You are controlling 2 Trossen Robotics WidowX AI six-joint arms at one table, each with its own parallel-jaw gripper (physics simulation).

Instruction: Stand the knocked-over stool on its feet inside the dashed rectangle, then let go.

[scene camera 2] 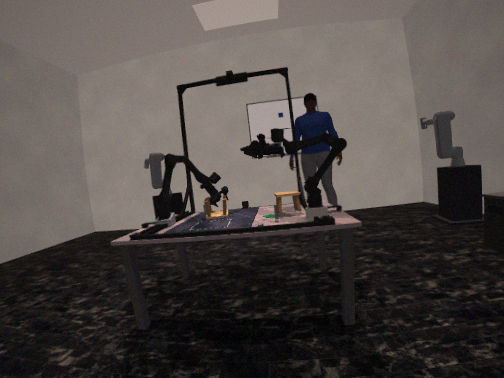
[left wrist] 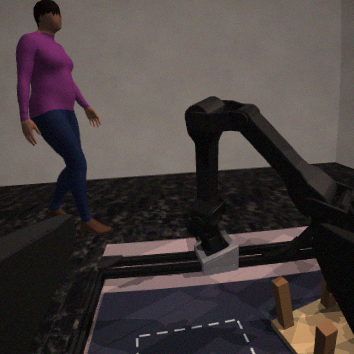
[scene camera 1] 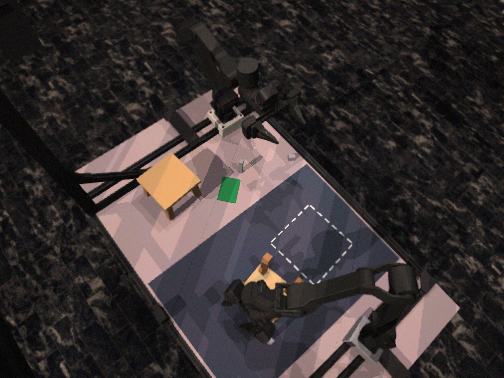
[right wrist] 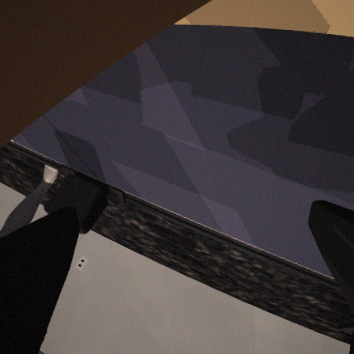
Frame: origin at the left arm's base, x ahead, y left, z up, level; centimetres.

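Where they show: left gripper, fingertip midpoint: (scene camera 2: 242,151) (left wrist: 197,231) (scene camera 1: 291,133); right gripper, fingertip midpoint: (scene camera 1: 231,314) (right wrist: 196,215); left arm's base, link origin: (scene camera 2: 315,207) (scene camera 1: 225,114); right arm's base, link origin: (scene camera 2: 164,216) (left wrist: 213,244) (scene camera 1: 370,338).
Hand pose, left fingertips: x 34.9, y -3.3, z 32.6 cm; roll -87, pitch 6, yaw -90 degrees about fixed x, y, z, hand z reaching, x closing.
Things, the pixels of their top centre, and the offset from my left fingertips. "spot": a spot on its surface instead. Level surfaces: height alone.
- small wooden stool, top centre: (left wrist: 333,283) (scene camera 1: 270,285) (scene camera 2: 215,196) dx +25.9, dy -23.8, dz -24.7 cm
- dark mat, surface height: dz -37.9 cm
- larger orange stool, top centre: (scene camera 1: 168,179) (scene camera 2: 286,192) dx -20.5, dy -29.4, dz -27.1 cm
- green patch, surface spot: (scene camera 1: 229,190) spot: dx -10.1, dy -12.4, dz -38.2 cm
The small wooden stool (scene camera 1: 264,278) (scene camera 2: 216,208) (left wrist: 306,324) rests upside down on the dark mat (scene camera 1: 205,259), seat down and legs up. It is just outside the lower-left side of the dashed rectangle (scene camera 1: 289,225) (left wrist: 186,329). My right gripper (scene camera 1: 244,316) (scene camera 2: 222,193) (right wrist: 196,215) is open and empty. It is low over the mat right beside the stool, whose leg (right wrist: 70,53) fills the top left of the right wrist view. The right arm hides part of the seat. My left gripper (scene camera 1: 283,125) (scene camera 2: 247,150) is open and empty, high over the far end of the table.
A larger orange stool (scene camera 1: 169,181) (scene camera 2: 287,200) stands upright on the pale part of the table. A green patch (scene camera 1: 229,190) and two small grey blocks (scene camera 1: 241,166) (scene camera 1: 292,156) lie near it. Black rails run along the table's ends. A person walks behind the table (left wrist: 53,105).
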